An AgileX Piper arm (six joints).
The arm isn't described. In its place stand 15 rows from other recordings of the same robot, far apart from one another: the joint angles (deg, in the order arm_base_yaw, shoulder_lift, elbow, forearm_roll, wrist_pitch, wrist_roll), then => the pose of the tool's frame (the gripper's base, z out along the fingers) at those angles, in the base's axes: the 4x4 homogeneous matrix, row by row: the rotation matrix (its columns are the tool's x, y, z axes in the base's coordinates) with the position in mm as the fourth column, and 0 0 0 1 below.
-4.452, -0.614, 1.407, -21.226, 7.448, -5.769 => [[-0.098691 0.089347 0.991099 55.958], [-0.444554 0.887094 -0.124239 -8.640], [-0.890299 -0.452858 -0.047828 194.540], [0 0 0 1]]
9.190, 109.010, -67.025, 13.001, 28.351, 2.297 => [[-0.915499 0.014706 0.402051 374.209], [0.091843 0.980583 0.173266 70.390], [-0.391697 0.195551 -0.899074 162.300], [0 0 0 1]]
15.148, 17.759, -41.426, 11.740, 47.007, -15.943 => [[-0.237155 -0.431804 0.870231 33.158], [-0.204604 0.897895 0.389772 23.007], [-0.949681 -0.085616 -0.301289 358.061], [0 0 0 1]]
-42.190, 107.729, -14.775, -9.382, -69.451, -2.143 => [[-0.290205 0.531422 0.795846 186.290], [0.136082 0.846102 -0.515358 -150.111], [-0.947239 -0.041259 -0.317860 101.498], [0 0 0 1]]
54.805, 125.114, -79.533, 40.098, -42.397, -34.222 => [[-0.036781 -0.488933 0.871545 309.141], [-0.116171 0.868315 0.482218 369.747], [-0.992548 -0.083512 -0.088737 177.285], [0 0 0 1]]
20.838, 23.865, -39.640, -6.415, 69.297, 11.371 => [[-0.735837 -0.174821 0.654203 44.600], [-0.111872 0.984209 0.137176 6.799], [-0.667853 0.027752 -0.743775 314.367], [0 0 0 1]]
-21.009, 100.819, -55.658, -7.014, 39.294, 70.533 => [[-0.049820 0.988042 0.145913 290.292], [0.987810 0.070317 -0.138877 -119.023], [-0.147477 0.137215 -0.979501 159.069], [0 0 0 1]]
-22.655, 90.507, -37.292, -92.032, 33.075, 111.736 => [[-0.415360 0.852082 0.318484 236.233], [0.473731 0.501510 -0.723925 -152.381], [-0.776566 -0.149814 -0.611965 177.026], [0 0 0 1]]
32.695, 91.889, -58.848, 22.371, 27.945, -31.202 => [[-0.548770 -0.740304 0.388331 270.594], [-0.579767 0.671691 0.461196 192.971], [-0.602263 0.027949 -0.797808 232.885], [0 0 0 1]]
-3.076, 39.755, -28.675, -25.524, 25.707, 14.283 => [[-0.520271 0.135365 0.843205 135.903], [-0.125870 0.964420 -0.232488 -24.336], [-0.844675 -0.227091 -0.484721 284.462], [0 0 0 1]]
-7.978, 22.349, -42.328, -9.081, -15.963, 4.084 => [[0.635685 0.158178 0.755569 40.547], [-0.170916 0.983329 -0.062062 -1.694], [-0.752790 -0.089687 0.652123 451.244], [0 0 0 1]]
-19.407, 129.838, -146.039, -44.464, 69.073, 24.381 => [[-0.548143 0.771064 0.324037 441.091], [0.263863 0.527063 -0.807825 -218.517], [-0.793673 -0.357302 -0.492361 381.465], [0 0 0 1]]
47.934, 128.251, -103.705, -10.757, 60.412, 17.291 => [[-0.791946 -0.561146 0.240701 322.603], [-0.573012 0.819182 0.024455 335.413], [-0.210901 -0.118557 -0.970291 169.378], [0 0 0 1]]
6.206, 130.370, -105.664, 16.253, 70.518, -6.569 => [[-0.992052 -0.124252 -0.019841 451.336], [-0.125075 0.956585 0.263253 73.231], [-0.013731 0.263642 -0.964523 161.501], [0 0 0 1]]
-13.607, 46.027, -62.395, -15.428, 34.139, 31.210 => [[-0.070820 0.418198 0.905591 138.027], [0.337314 0.864426 -0.372809 -47.388], [-0.938724 0.279066 -0.202283 446.461], [0 0 0 1]]
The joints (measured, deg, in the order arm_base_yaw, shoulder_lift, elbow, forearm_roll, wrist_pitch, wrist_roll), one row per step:
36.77 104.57 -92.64 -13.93 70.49 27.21
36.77 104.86 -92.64 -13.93 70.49 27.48
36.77 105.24 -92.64 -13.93 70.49 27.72
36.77 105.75 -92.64 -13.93 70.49 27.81
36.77 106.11 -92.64 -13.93 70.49 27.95
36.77 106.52 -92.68 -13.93 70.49 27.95
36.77 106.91 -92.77 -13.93 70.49 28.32
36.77 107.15 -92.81 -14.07 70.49 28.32
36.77 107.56 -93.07 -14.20 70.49 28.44
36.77 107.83 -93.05 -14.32 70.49 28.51
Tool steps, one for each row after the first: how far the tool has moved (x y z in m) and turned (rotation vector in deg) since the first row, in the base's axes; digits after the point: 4 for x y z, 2 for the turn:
0.0007 0.0005 -0.0019 -0.09 0.22 -0.26
0.0016 0.0012 -0.0045 -0.24 0.51 -0.48
0.0027 0.0020 -0.0079 -0.52 0.91 -0.57
0.0035 0.0026 -0.0103 -0.70 1.19 -0.70
0.0045 0.0034 -0.0128 -0.92 1.49 -0.70
0.0055 0.0041 -0.0151 -0.99 1.70 -1.06
0.0062 0.0044 -0.0164 -1.22 1.78 -1.04
0.0075 0.0051 -0.0180 -1.38 1.81 -1.13
0.0082 0.0054 -0.0198 -1.63 1.97 -1.18

